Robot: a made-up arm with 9 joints.
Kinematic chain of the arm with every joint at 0, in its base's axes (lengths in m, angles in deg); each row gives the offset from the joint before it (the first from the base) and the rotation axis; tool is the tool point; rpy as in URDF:
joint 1: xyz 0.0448 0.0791 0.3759 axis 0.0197 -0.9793 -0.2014
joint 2: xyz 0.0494 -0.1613 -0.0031 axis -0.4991 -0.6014 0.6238
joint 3: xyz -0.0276 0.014 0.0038 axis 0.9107 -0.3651 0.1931
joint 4: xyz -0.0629 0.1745 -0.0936 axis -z
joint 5: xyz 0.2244 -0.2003 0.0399 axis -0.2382 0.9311 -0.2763
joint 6: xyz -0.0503 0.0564 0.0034 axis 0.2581 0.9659 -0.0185
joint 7: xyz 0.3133 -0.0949 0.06 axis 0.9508 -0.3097 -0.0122
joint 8: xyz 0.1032 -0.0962 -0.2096 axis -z
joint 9: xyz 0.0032 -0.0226 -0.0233 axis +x
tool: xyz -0.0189 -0.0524 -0.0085 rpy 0 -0.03 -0.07
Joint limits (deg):
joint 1: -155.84..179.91
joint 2: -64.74..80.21
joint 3: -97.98..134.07
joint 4: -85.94..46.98
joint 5: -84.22..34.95
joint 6: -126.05..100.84
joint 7: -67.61..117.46
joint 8: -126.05..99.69
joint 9: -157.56..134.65
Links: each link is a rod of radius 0.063 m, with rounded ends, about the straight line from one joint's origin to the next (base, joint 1, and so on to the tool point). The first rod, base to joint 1, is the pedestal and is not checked.
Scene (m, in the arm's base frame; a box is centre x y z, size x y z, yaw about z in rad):
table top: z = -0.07
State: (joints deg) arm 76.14 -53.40 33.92 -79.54 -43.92 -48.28 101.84 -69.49 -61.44
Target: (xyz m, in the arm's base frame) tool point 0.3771 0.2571 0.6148
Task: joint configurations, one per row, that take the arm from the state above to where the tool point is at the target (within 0.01 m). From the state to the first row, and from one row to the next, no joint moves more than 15 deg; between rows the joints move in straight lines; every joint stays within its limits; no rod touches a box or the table.
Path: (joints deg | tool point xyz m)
1: 66.70 -48.08 19.97 -80.61 -45.66 -48.70 101.11 -68.59 -63.93 | -0.3292 -0.2200 0.8109
2: 57.27 -42.77 6.02 -81.67 -47.41 -49.12 100.38 -67.69 -66.42 | -0.1691 -0.1195 0.9106
3: 47.83 -37.45 -7.92 -82.74 -49.15 -49.54 99.65 -66.79 -68.91 | 0.0061 -0.0100 0.9348
4: 38.40 -32.13 -21.87 -83.81 -50.89 -49.96 98.91 -65.88 -71.40 | 0.1695 0.0970 0.8844
5: 28.96 -26.81 -35.82 -84.87 -52.64 -50.38 98.18 -64.98 -73.89 | 0.2982 0.1894 0.7710
6: 19.52 -21.50 -49.77 -85.94 -54.38 -50.81 97.45 -64.08 -76.38 | 0.3771 0.2571 0.6148

